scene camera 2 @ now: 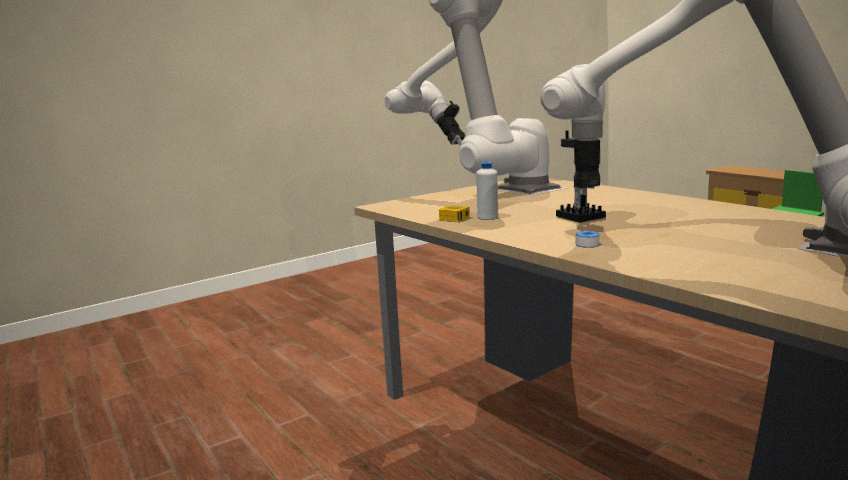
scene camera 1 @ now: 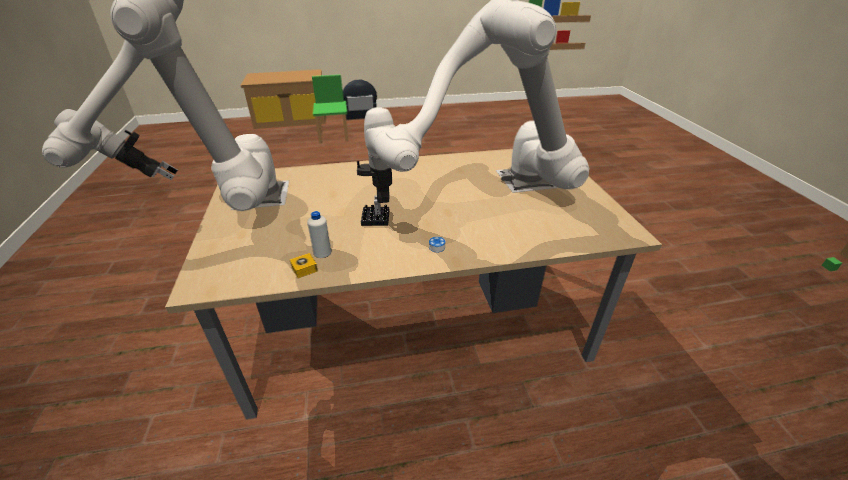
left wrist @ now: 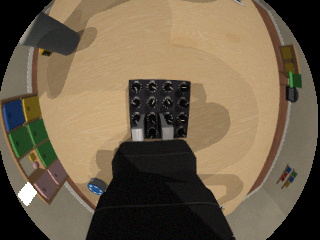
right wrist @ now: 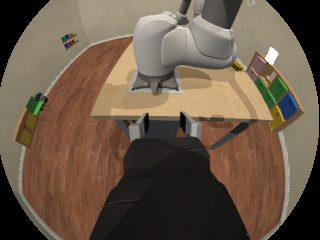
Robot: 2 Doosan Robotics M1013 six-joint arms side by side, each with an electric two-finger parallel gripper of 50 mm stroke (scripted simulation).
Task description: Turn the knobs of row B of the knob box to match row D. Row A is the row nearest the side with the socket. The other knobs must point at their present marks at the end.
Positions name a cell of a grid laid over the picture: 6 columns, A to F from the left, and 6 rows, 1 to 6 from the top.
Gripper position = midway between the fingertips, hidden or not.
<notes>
In view: the left gripper (scene camera 2: E3), the right gripper (scene camera 1: B3) and a white bottle (scene camera 2: D3).
The white bottle also shows in scene camera 1 (scene camera 1: C3). The left gripper shows as well in the left wrist view (left wrist: C4). The right gripper also shows in the right wrist view (right wrist: D3).
</notes>
